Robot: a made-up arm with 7 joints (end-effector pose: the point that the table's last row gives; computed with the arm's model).
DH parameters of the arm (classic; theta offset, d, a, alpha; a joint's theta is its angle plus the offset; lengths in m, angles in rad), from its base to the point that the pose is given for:
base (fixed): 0 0.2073 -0.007 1.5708
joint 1: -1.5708 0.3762 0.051 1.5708
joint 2: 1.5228 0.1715 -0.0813 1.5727
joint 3: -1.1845 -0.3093 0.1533 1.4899
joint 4: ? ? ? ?
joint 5: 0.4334 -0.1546 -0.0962 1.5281
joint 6: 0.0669 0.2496 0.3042 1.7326
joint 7: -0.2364 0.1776 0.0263 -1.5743
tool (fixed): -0.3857 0.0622 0 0
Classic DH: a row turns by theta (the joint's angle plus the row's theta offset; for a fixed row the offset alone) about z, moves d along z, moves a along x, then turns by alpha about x.
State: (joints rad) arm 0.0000 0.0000 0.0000 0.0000 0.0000 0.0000 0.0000
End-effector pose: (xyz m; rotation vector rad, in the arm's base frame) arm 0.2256 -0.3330 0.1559 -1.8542 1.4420 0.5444
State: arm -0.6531 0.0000 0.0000 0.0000 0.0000 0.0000 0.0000
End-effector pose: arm 0.1465 -0.3330 0.0252 -1.7513 1.8399 1.2296
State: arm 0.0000 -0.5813 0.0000 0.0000 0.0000 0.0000 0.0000
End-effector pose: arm 0.2256 -0.3399 0.1797 -1.3878 1.1247 0.8579
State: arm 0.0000 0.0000 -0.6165 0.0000 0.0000 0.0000 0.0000
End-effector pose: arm 0.1733 -0.0926 0.1674 -2.2930 0.8282 0.7984
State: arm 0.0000 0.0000 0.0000 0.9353 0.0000 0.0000 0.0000
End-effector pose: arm -0.0901 -0.2073 0.0948 -1.3443 1.7332 1.6036
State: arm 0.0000 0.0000 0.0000 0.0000 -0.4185 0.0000 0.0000
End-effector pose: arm 0.2256 -0.1985 0.2407 -1.5207 1.2163 0.7800
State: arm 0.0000 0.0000 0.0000 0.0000 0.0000 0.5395 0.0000
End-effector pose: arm 0.0202 -0.3553 0.1316 -1.5930 1.9610 0.8918
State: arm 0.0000 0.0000 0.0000 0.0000 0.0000 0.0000 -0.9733
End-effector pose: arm 0.2170 -0.3956 0.1579 2.3958 -1.8621 0.0789
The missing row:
joint 4: 1.54 -0.1076 -0.0446 -1.9559
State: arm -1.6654 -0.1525 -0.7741 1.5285 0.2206 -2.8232 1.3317
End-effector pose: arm 0.4414 0.0746 0.1482 0.7653 -0.0177 0.7183
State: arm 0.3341 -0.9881 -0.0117 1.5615 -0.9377 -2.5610 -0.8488
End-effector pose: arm 0.5405 -0.6082 0.1639 -0.2762 1.5513 0.1224
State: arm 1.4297 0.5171 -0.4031 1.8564 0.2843 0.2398 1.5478
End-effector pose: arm -0.1157 -0.1885 -0.1196 -0.3816 1.1464 0.8982
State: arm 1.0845 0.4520 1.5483 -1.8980 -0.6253 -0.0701 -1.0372
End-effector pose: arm -0.4865 -0.4033 0.4606 -0.6278 -1.6203 2.4796
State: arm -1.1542 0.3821 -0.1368 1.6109 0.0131 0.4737 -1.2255
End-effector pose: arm -0.0159 -0.2114 0.5772 0.0141 0.0995 -1.6952
